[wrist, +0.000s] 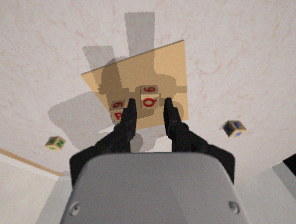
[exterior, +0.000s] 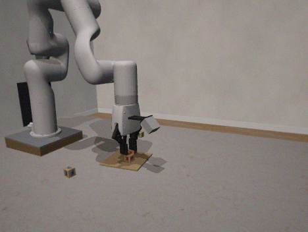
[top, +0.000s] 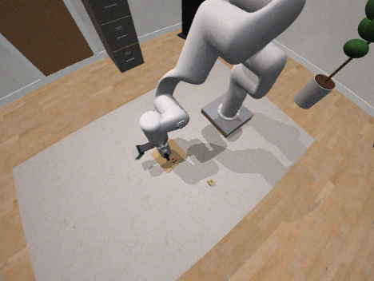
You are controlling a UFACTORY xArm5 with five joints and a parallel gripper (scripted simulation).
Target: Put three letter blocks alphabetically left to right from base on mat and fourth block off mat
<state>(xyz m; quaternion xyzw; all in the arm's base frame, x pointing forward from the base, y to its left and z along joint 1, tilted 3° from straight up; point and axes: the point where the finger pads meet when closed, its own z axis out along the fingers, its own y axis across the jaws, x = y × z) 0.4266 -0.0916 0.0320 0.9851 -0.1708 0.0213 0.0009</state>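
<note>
The tan mat is 1 cm behind my hand, 1 cm to the left of it and 5 cm below it. Round my hand: blue-lettered block: 14 cm behind, 14 cm to the right, 4 cm below.
</note>
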